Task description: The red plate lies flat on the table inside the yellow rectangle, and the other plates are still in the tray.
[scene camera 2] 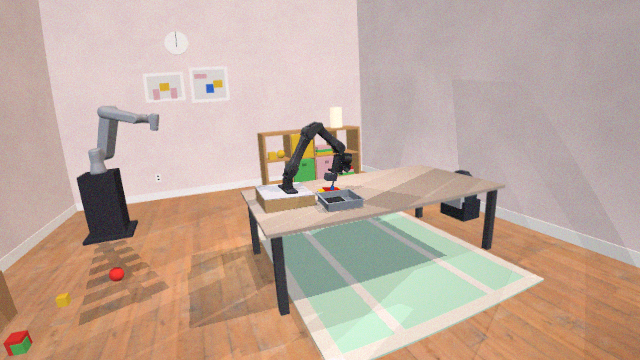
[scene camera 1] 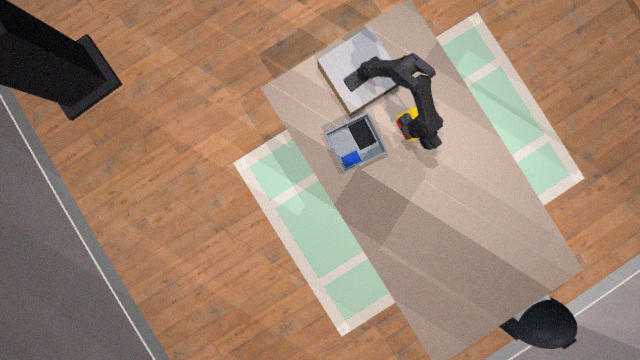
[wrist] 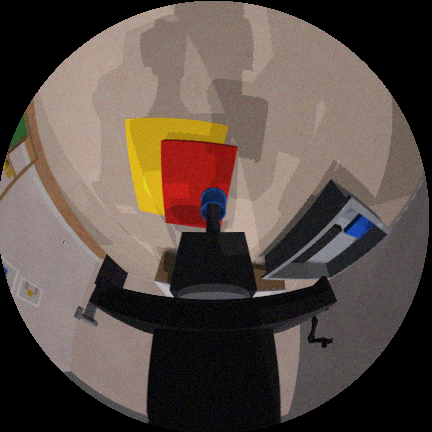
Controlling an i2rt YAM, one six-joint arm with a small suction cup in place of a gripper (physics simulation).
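Pixels of known places: hand at its tool point: [scene camera 2: 331, 190] [wrist: 212, 194]; arm's base at its link origin: [scene camera 2: 287, 189] [scene camera 1: 363, 74].
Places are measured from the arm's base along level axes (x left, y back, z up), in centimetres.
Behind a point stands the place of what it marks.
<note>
My suction cup [wrist: 213, 198] [scene camera 2: 331, 180] {x 2.9, y -32.3, z -7.0 cm} sits on the near edge of the red plate [wrist: 193, 173] {x 4.9, y -35.5, z -6.3 cm} [scene camera 1: 401, 128] [scene camera 2: 328, 189] {x 3.1, y -30.0, z -5.6 cm} and holds it just above the table. The plate overlaps the yellow rectangle [wrist: 144, 153] {x 11.4, y -37.2, z -7.9 cm} [scene camera 1: 413, 112] {x 12.4, y -29.0, z -7.9 cm} [scene camera 2: 321, 190]. It covers the rectangle's right part and sticks out past its near and right edges in the wrist view. The grey tray [scene camera 1: 342, 142] {x -26.6, y -20.3, z -7.7 cm} [scene camera 2: 340, 206] {x -32.7, y -19.3, z -5.8 cm} [wrist: 298, 273] {x -18.2, y -15.0, z -4.2 cm} stands beside it. A black plate [scene camera 1: 362, 134] {x -16.1, y -23.0, z -6.7 cm} and a blue plate [scene camera 1: 351, 158] {x -27.8, y -29.6, z -6.8 cm} [wrist: 360, 226] {x -27.4, y -30.2, z -6.7 cm} lie in the tray.
The arm's base stands on a wooden box with a grey top [scene camera 1: 340, 58] {x -4.7, y 12.7, z 0.4 cm} [scene camera 2: 286, 203] {x -14.8, y 6.4, z -4.0 cm} at the table's end, next to the tray. A shelf unit [scene camera 2: 263, 154] stands behind the table against the wall.
</note>
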